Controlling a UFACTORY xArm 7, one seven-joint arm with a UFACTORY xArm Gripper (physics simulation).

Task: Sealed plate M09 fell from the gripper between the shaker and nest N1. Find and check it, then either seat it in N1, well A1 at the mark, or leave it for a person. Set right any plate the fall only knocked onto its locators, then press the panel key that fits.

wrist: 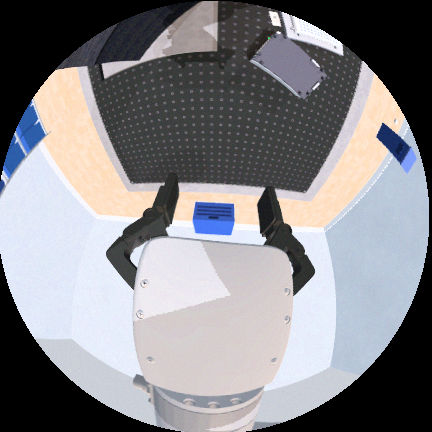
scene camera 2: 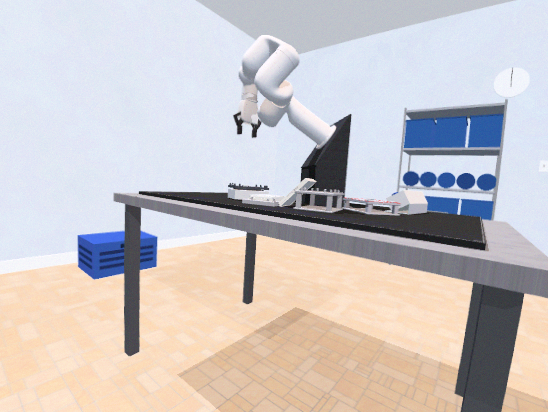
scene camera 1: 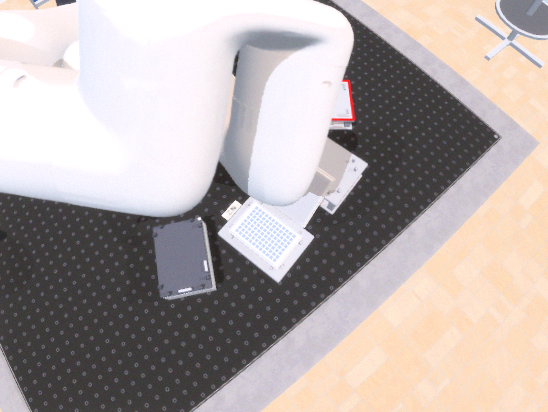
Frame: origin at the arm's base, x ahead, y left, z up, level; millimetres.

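Where they show: gripper, fingertip midpoint: (wrist: 220, 188) (scene camera 2: 246, 136); arm's base at its link origin: (scene camera 2: 326, 138).
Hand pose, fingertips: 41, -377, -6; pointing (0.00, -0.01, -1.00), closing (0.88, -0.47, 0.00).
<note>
Each offset is from my fingertips to the top centre of the thing, as dx, dy, dz. "*": to the spot under its first point.
My gripper (scene camera 2: 247, 134) (wrist: 220, 188) is open and empty, high above the table's far side. A pale slab (scene camera 1: 303, 212) (scene camera 2: 298, 193) leans tilted between a low white nest @(+307, +225, -267) (scene camera 1: 278, 276) (scene camera 2: 265, 201) and a raised nest with pins @(+339, +410, -224) (scene camera 1: 358, 164) (scene camera 2: 320, 191); no M09 marking is readable, and the arm hides part of it. A blue-welled plate @(+307, +225, -260) (scene camera 1: 265, 234) lies on the low nest, which also shows in the wrist view (wrist: 338, 48). A dark-topped block with corner pins @(* +193, +97, -237) (scene camera 1: 181, 257) (scene camera 2: 248, 188) (wrist: 290, 65), perhaps the shaker, stands beside it. Which nest is N1 is unclear.
A small label @(* +212, +240, -290) (scene camera 1: 231, 210) (wrist: 275, 19) sits by the low nest, too blurred to read. A red-framed nest (scene camera 1: 354, 107) (scene camera 2: 372, 201) is partly behind the arm. A white wedge-shaped housing @(+94, +722, -208) (scene camera 2: 411, 202) stands beyond it. The arm (scene camera 1: 295, 115) (scene camera 2: 272, 65) covers much of the mat in scene camera 1.
</note>
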